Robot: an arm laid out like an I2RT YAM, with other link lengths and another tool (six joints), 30 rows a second.
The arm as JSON. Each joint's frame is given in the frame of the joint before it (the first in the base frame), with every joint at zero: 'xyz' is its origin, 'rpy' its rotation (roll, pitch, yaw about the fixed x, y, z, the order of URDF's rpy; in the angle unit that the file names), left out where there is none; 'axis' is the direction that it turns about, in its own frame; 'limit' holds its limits. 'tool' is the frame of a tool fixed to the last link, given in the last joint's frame.
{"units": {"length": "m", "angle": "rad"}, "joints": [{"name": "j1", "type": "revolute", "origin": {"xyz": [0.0, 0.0, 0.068]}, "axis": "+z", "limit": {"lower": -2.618, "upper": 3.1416}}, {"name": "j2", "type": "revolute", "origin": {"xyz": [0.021, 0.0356, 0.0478]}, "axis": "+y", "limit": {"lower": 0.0, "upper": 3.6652}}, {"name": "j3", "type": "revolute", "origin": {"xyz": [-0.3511, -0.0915, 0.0]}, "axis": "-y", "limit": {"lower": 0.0, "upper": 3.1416}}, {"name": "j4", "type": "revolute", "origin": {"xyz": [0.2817, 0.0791, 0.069]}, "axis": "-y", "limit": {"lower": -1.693, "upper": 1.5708}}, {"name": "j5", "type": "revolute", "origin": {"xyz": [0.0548, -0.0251, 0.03]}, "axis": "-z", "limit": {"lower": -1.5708, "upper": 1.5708}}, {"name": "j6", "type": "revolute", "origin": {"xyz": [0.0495, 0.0, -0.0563]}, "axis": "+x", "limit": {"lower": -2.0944, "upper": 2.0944}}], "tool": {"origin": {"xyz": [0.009, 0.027, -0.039], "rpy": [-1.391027, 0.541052, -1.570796]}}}
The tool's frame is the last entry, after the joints.
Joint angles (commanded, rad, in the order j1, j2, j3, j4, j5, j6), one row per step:
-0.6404, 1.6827, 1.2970, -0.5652, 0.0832, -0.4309
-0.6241, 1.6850, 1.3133, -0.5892, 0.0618, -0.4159
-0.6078, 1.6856, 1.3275, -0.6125, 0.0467, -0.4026
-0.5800, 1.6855, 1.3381, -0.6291, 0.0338, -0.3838
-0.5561, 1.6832, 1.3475, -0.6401, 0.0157, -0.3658
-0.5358, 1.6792, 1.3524, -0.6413, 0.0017, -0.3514
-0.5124, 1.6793, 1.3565, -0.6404, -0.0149, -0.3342
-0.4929, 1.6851, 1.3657, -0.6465, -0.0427, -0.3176
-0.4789, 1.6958, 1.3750, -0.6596, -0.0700, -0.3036
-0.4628, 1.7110, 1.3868, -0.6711, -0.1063, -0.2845
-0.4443, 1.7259, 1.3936, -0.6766, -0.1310, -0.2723
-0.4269, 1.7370, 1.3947, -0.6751, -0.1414, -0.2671
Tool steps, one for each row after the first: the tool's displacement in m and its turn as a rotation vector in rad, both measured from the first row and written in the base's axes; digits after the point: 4 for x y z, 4 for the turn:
0.0046, 0.0062, 0.0040, 0.0263, -0.0082, 0.0164
0.0083, 0.0125, 0.0079, 0.0478, -0.0124, 0.0304
0.0143, 0.0223, 0.0112, 0.0683, -0.0199, 0.0499
0.0195, 0.0312, 0.0149, 0.0887, -0.0342, 0.0694
0.0237, 0.0387, 0.0178, 0.1011, -0.0508, 0.0862
0.0292, 0.0471, 0.0193, 0.1188, -0.0665, 0.1052
0.0350, 0.0546, 0.0205, 0.1487, -0.0796, 0.1267
0.0396, 0.0603, 0.0202, 0.1834, -0.0811, 0.1432
0.0460, 0.0668, 0.0192, 0.2278, -0.0862, 0.1620
0.0521, 0.0734, 0.0168, 0.2600, -0.0848, 0.1820
0.0569, 0.0790, 0.0135, 0.2754, -0.0803, 0.1994

